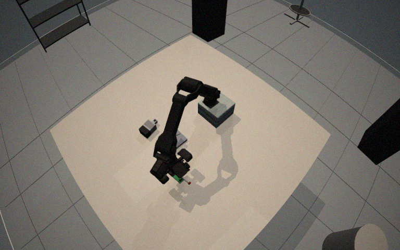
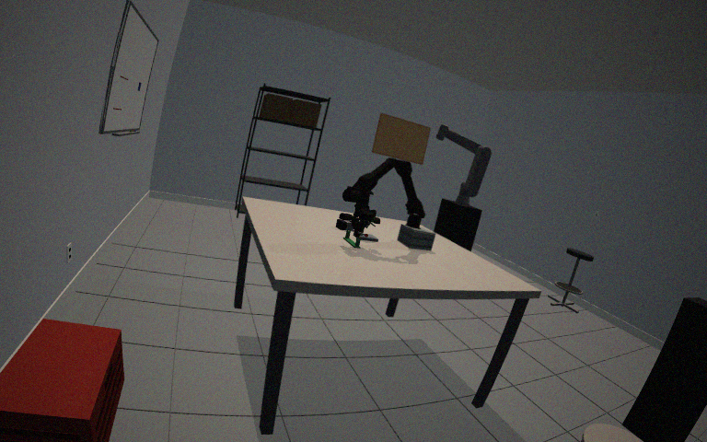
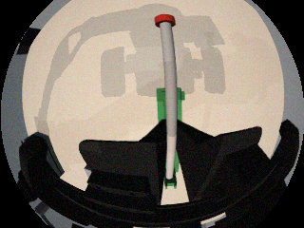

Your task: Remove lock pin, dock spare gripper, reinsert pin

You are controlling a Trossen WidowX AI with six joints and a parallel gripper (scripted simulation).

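Right now my gripper tip is 10 mm short of the green bracket, 30 mm to the left of it and 20 mm above it. Also, from my gripper tip: grey mount 100 mm behind, 160 mm to the right, 10 mm above; spare gripper 60 mm behind, 310 mm to the right, 20 mm below.
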